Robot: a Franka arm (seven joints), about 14 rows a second.
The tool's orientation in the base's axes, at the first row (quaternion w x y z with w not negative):
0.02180 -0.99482 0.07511 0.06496
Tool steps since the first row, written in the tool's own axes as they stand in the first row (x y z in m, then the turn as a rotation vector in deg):
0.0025 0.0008 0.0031 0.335 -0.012 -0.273
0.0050 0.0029 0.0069 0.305 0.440 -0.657
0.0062 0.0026 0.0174 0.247 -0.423 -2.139
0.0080 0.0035 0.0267 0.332 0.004 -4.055
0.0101 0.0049 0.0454 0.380 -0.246 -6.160
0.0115 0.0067 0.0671 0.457 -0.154 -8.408
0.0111 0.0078 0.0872 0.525 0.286 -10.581
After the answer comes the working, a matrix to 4 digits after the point.
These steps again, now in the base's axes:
0.0019 -0.0010 -0.0034 0.365 -0.052 0.226
0.0036 -0.0032 -0.0076 0.315 -0.514 0.596
0.0035 -0.0026 -0.0181 0.576 0.268 2.100
0.0039 -0.0032 -0.0276 0.836 -0.268 3.973
0.0034 -0.0039 -0.0465 1.186 -0.140 6.060
0.0018 -0.0047 -0.0682 1.531 -0.362 8.274
-0.0013 -0.0047 -0.0881 1.804 -0.922 10.402

The tool's axes in the first row as the columns of a matrix, in the base's axes (rounded; the answer above uses it unrounded):
0.9803 -0.1523 -0.1260
-0.1466 -0.9878 0.0531
-0.1325 -0.0336 -0.9906

